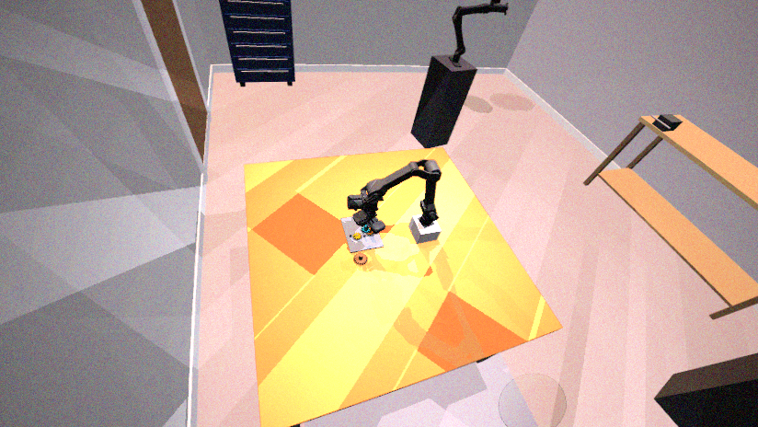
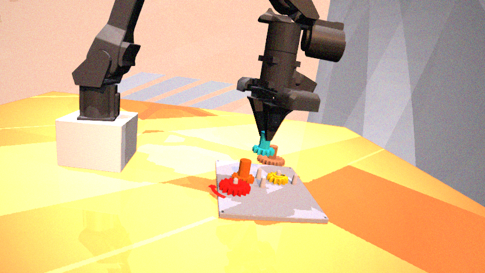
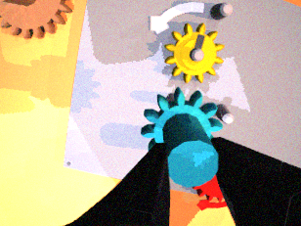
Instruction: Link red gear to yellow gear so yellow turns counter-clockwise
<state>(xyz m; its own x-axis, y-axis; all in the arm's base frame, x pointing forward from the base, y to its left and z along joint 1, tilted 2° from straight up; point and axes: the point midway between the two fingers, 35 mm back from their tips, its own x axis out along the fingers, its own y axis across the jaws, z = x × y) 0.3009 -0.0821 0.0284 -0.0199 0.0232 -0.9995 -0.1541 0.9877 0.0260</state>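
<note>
My gripper tip is now 4 cm past the orange gear, 1 cm to the left of it and 6 cm above it. Also, from my gripper tip: teal gear 1 cm below; yellow gear 3 cm ahead, 1 cm to the right, 7 cm below; red gear 6 cm behind, 5 cm to the right, 7 cm below.
</note>
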